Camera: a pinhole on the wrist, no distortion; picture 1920 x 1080 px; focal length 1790.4 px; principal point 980.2 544.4 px. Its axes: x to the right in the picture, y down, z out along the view. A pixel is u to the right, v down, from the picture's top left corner.
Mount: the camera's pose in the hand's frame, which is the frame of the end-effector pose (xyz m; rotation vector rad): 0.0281 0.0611 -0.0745 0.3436 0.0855 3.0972
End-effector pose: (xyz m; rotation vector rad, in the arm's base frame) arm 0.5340 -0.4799 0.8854 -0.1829 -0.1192 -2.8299
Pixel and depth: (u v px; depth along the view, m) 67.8 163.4 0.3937
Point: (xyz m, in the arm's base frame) 0.3166 -0.6960 1.1959
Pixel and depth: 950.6 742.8 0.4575
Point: 0.4586 -0.5141 1.2743
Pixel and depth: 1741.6 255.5 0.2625
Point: 0.6146 -0.5673 1.0907
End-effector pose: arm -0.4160 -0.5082 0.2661 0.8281 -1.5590 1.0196
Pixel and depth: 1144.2 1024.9 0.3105
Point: -0.5182 -0.7298 0.3116
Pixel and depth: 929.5 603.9 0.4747
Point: -0.6588 -0.8353 0.3607
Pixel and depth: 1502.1 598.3 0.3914
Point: -0.6110 -0.7841 0.2253
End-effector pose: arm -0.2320 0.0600 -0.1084 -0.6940 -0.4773 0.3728
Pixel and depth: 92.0 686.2 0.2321
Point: -0.1502 0.2535 -0.0022
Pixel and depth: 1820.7 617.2 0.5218
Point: -0.5850 0.3194 0.1398
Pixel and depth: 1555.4 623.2 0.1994
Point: -0.3067 0.1798 -0.0599
